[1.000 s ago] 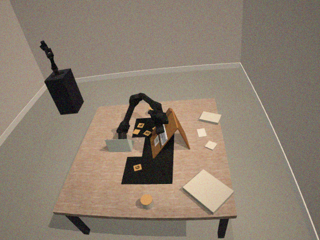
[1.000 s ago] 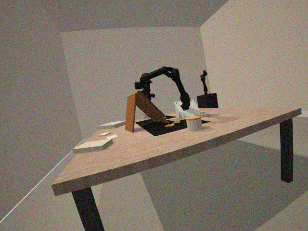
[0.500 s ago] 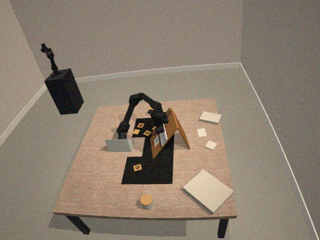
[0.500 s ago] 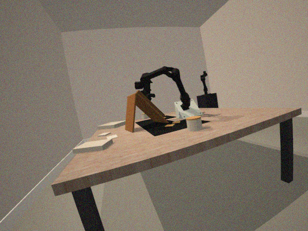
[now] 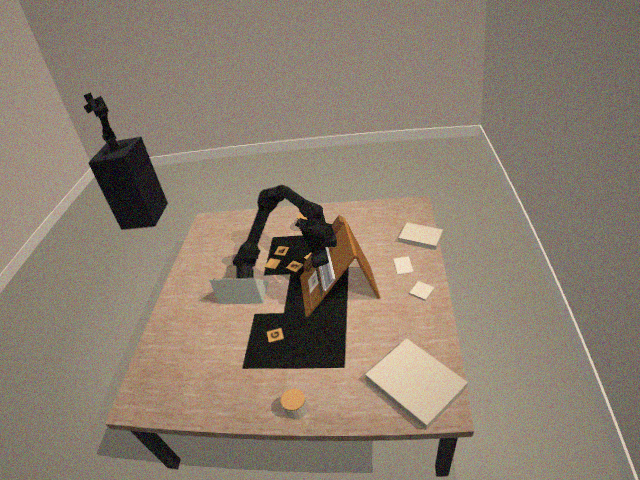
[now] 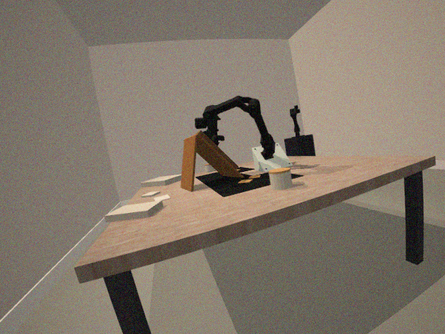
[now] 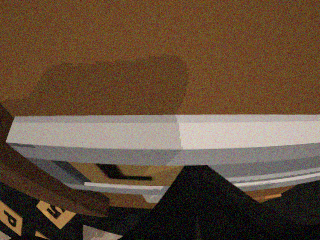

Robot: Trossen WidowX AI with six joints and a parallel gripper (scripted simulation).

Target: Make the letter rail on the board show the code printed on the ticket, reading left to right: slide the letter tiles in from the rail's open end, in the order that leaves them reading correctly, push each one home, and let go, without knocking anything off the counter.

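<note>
Right now the orange tile is 160 mm to the left of my gripper tip, 160 mm behind it and 150 mm below it. The rest, counted from my gripper tip: white ticket 80 mm below, 50 mm behind, 10 mm to the right; black mat 160 mm below, 150 mm behind.
</note>
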